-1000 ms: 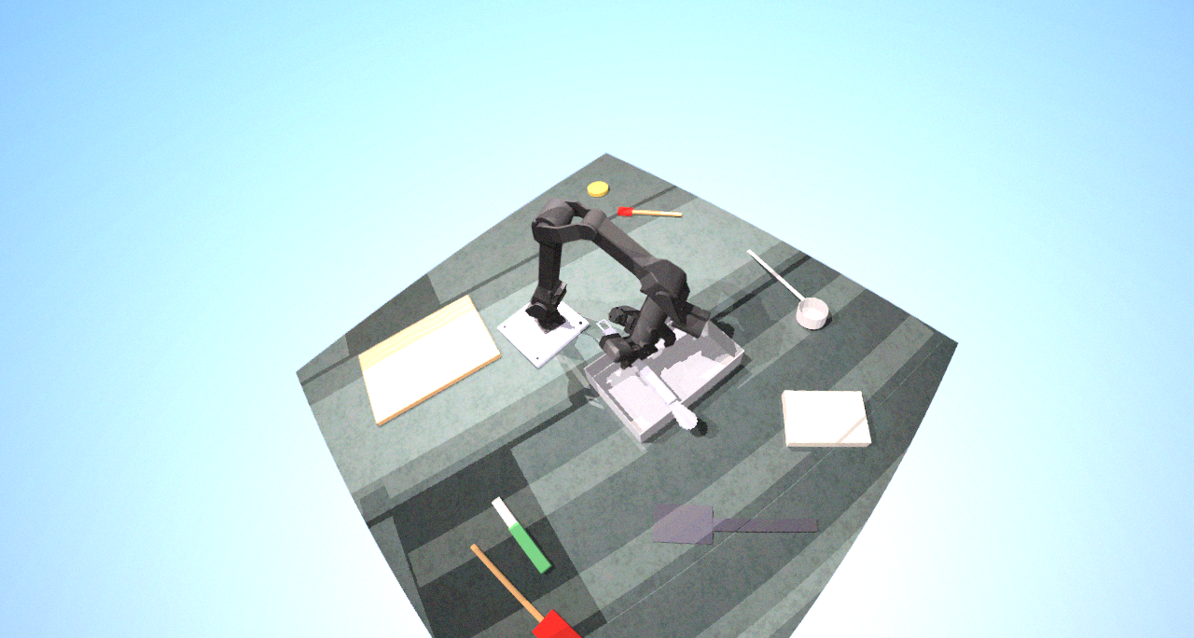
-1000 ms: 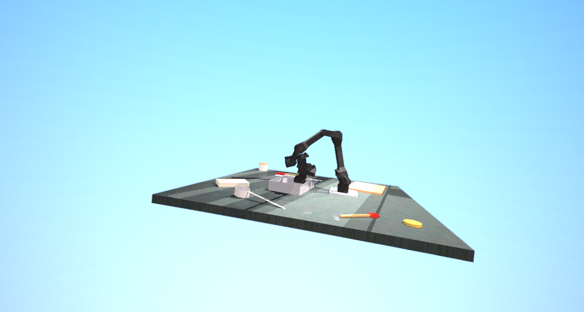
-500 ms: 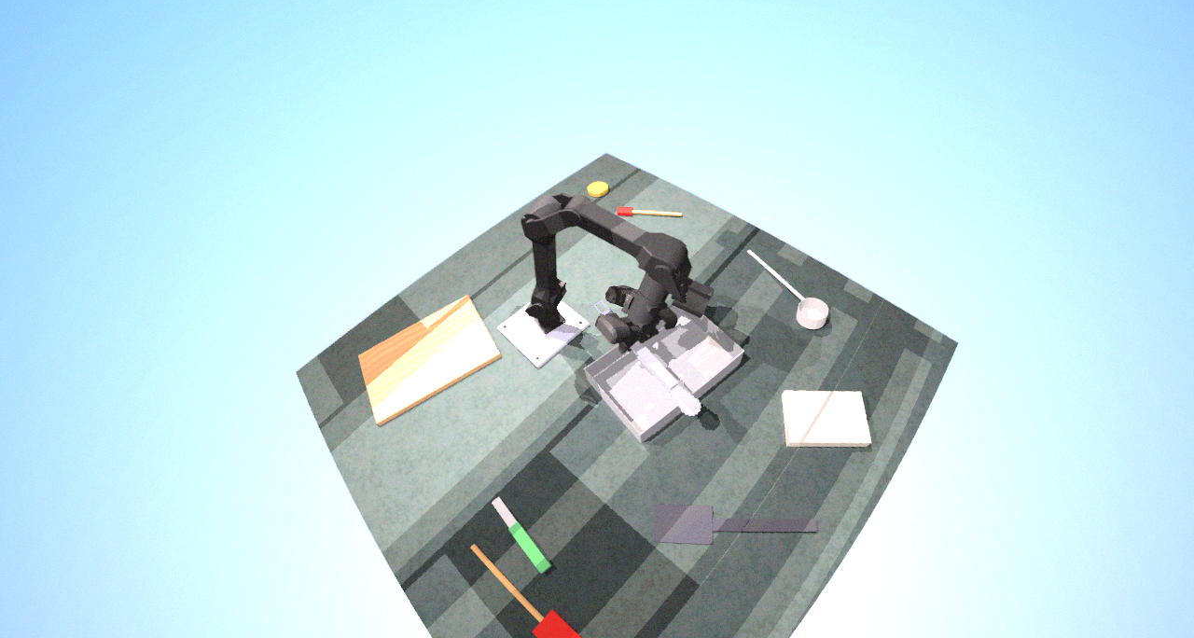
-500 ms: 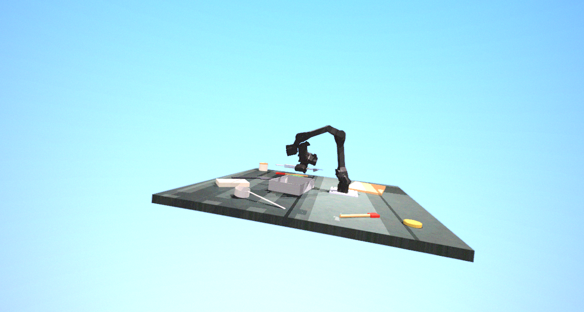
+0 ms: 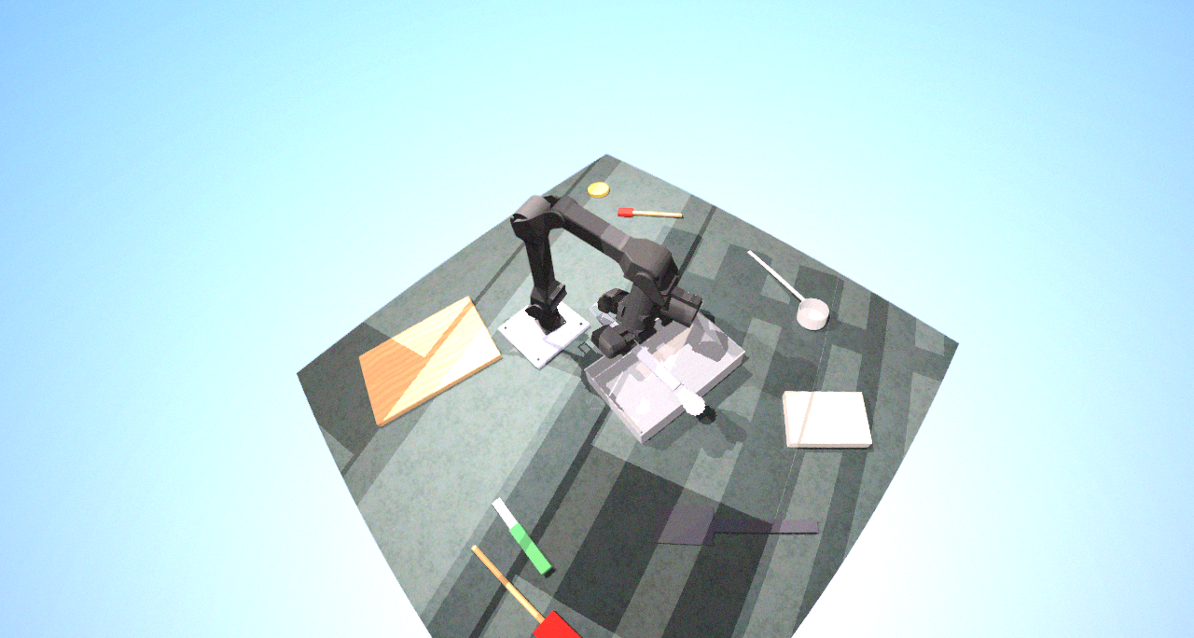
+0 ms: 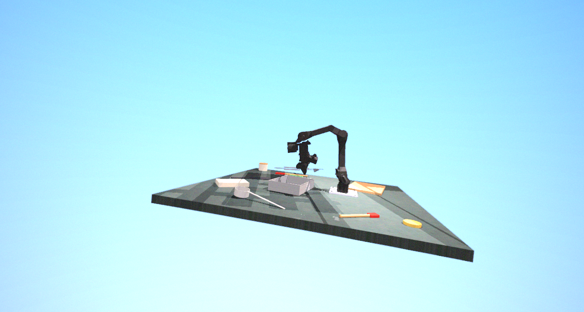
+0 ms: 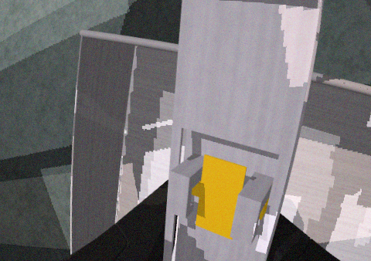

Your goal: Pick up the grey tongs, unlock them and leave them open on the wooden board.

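Right now the yellow lock piece is 40 mm above my gripper tip, 20 mm behind it and 10 mm to the left of it. The rest, counted from my gripper tip: dark spatula (390 mm ahead, 90 mm below, 60 mm to the right); grey roasting tin (70 mm to the left, 70 mm below, 50 mm ahead); white block (380 mm ahead, 260 mm to the left, 80 mm below).
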